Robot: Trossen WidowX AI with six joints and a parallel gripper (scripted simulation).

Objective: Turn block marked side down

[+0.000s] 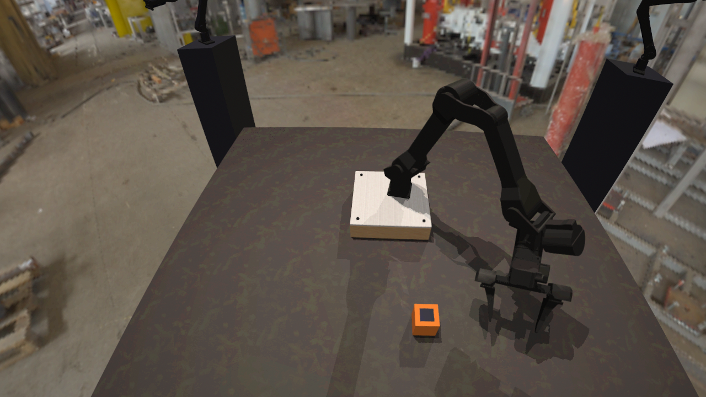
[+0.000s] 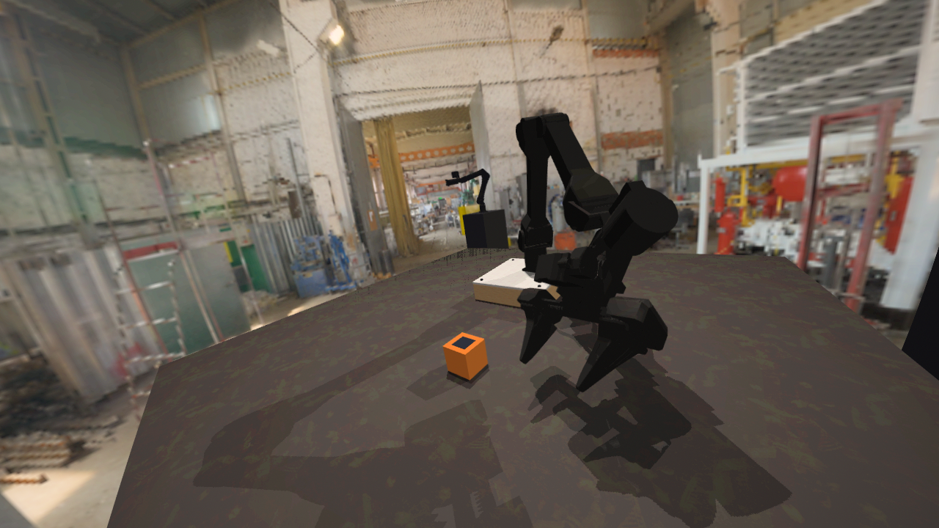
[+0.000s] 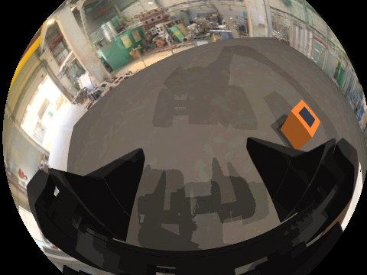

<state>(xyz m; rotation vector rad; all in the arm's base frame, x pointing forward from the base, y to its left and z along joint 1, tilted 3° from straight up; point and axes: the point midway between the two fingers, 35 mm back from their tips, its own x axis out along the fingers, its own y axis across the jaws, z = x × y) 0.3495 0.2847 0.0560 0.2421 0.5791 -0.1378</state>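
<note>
Right now the block is 17 cm to the right of my gripper tip, 4 cm below it and 1 cm behind it.
</note>
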